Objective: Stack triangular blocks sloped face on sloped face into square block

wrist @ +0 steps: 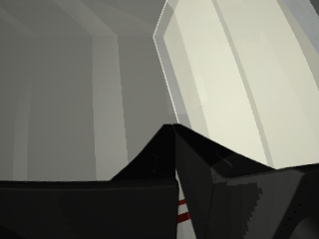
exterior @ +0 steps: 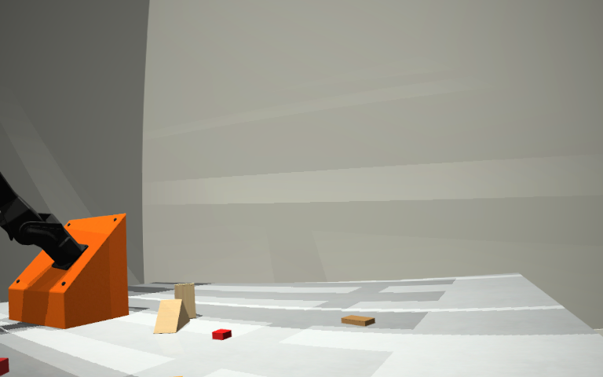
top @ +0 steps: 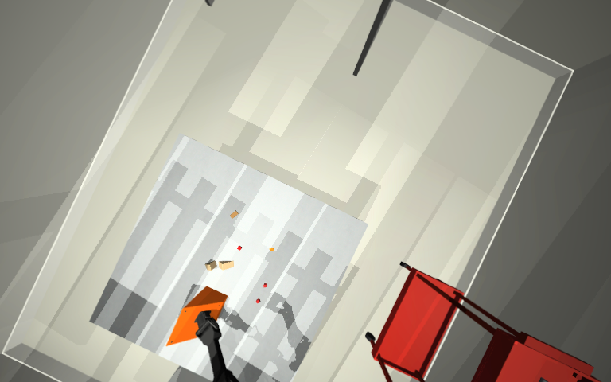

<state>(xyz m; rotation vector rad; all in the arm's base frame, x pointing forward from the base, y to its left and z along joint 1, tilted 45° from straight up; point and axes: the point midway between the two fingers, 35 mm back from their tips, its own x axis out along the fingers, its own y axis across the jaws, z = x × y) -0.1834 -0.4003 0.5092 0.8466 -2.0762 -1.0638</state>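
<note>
My gripper tip is 44 cm short of the lighter triangular block, 72 cm to the right of it and 18 cm above it. Round my gripper tip: darker triangular block 40 cm ahead, 79 cm to the left, 19 cm below; flat brown block 73 cm ahead, 83 cm to the left, 20 cm below; orange piece 66 cm ahead, 52 cm to the left, 20 cm below.
</note>
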